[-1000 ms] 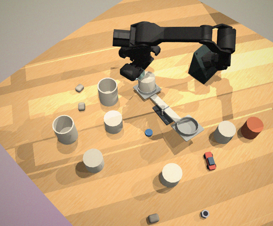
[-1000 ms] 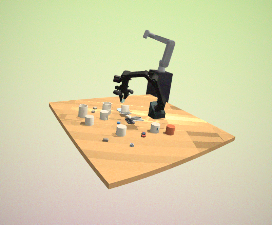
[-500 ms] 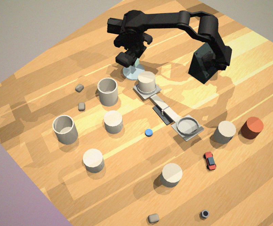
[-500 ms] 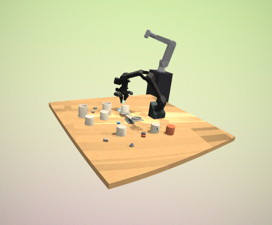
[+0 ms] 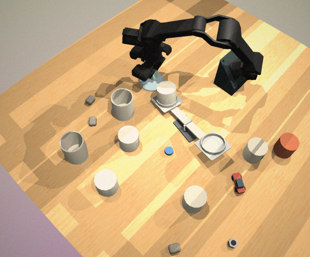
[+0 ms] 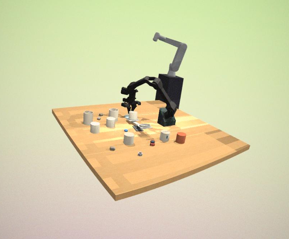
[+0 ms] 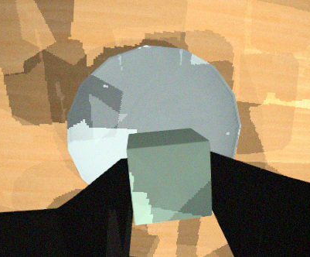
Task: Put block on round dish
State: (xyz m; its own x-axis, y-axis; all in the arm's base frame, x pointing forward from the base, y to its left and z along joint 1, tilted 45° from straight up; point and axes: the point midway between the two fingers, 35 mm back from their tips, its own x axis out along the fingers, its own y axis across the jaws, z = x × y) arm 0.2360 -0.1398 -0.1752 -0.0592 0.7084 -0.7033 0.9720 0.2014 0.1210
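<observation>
My gripper tip is 10 mm below the pale green block. From my gripper tip the other things lie so: pale blue round dish 40 mm below; grey balance 250 mm to the left, 60 mm ahead; blue disc 270 mm to the left, 170 mm ahead, 30 mm below.
</observation>
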